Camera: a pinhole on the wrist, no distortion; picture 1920 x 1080 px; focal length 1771.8 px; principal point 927.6 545.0 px. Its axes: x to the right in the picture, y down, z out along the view. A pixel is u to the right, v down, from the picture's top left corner.
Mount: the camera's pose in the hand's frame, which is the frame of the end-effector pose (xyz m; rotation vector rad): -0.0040 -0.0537 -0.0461 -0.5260 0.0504 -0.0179
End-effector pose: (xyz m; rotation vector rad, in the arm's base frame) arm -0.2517 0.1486 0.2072 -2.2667 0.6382 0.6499
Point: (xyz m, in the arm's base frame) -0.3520 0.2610 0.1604
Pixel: 149 187
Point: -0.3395 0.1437 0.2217
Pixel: outside the picture
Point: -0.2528 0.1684 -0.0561
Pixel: 1795 725
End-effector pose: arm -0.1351 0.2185 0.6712 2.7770 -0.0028 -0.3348
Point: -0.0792 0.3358 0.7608
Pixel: behind the camera
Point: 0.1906 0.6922 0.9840
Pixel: behind the camera
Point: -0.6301 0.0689 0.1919
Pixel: outside the picture
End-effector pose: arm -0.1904 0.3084 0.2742 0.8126 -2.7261 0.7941
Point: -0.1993 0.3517 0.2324
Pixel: outside the picture
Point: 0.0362 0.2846 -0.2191
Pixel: outside the picture
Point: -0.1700 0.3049 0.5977
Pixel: behind the camera
